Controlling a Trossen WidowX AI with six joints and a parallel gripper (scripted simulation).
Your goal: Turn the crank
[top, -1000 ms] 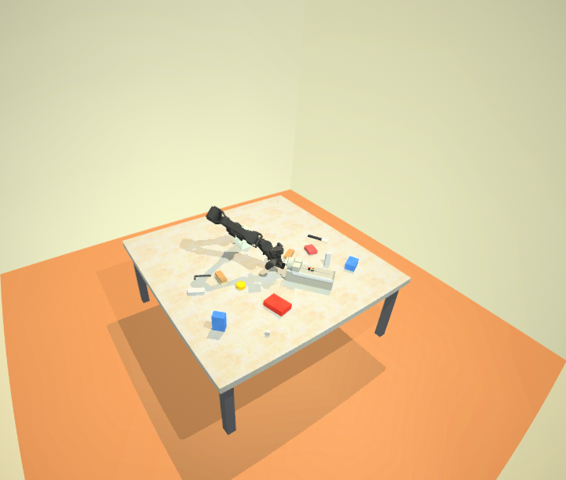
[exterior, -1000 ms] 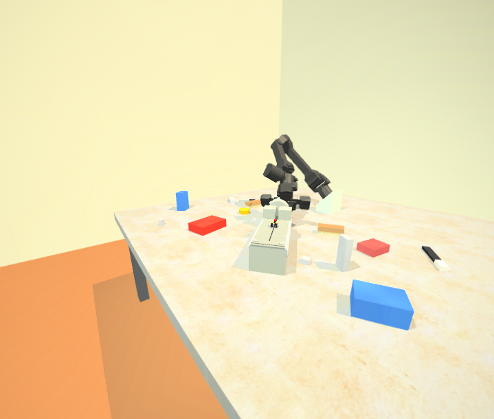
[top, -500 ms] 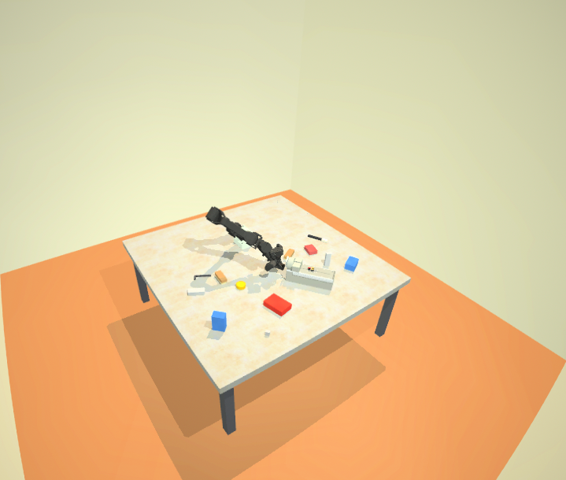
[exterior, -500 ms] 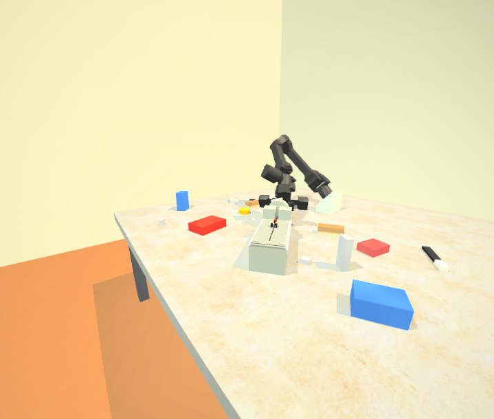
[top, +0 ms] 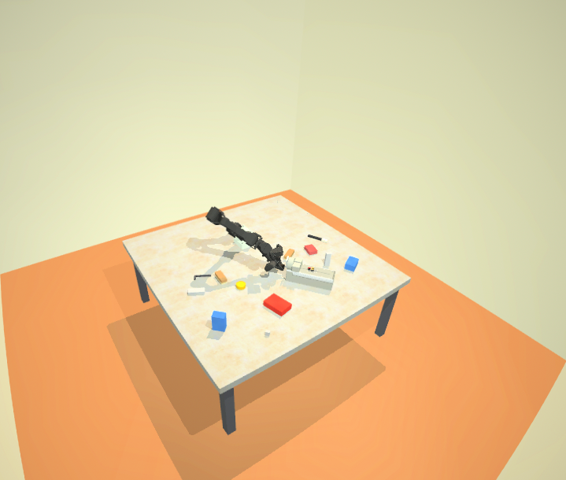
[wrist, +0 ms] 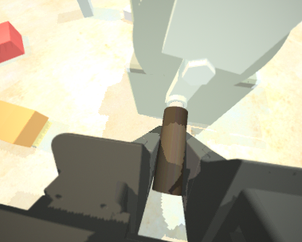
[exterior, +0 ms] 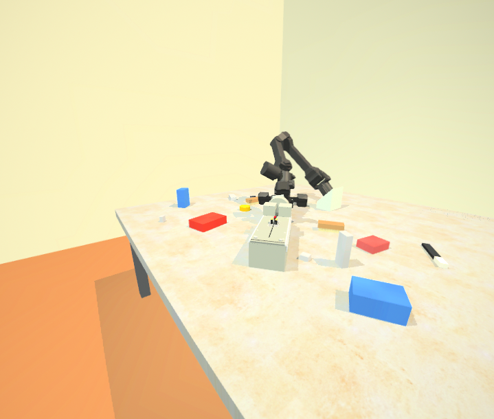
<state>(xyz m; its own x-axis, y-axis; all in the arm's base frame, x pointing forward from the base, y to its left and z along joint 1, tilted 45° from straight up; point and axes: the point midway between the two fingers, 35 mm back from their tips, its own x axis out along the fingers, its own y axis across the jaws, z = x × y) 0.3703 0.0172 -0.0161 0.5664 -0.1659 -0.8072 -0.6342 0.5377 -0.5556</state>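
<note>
Now: gripper tip 1 cm past the brown crank handle, 1 cm to the left of it and 3 cm below it. Also, from my gripper tip: red pointer: 12 cm ahead, 9 cm to the left, 5 cm above; crank: 4 cm above; yellow disc: 3 cm behind, 26 cm to the right, 2 cm below.
</note>
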